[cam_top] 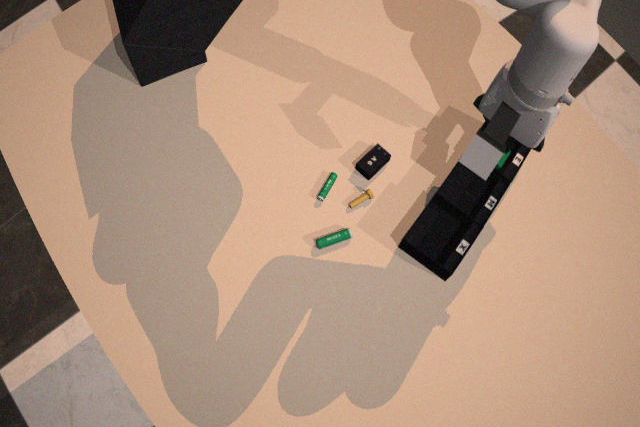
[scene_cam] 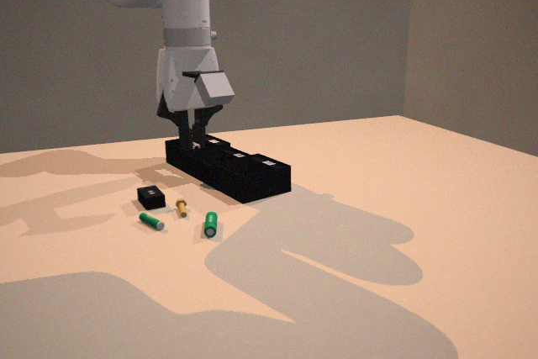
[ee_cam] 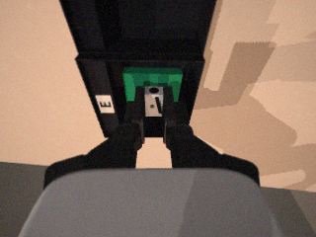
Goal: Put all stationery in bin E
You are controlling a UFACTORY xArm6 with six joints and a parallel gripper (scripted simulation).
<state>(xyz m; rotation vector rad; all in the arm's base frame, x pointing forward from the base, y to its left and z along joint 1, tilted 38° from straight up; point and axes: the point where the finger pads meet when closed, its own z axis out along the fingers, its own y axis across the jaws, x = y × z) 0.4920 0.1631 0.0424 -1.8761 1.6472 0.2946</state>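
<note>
The green eraser lies 4 cm below my hand. From my hand the other things lie so: black bin row 3 cm ahead, 8 cm to the right, 3 cm below; pencil sharpener 1 cm below; black 9 V battery 10 cm behind, 15 cm to the right, 4 cm below.
</note>
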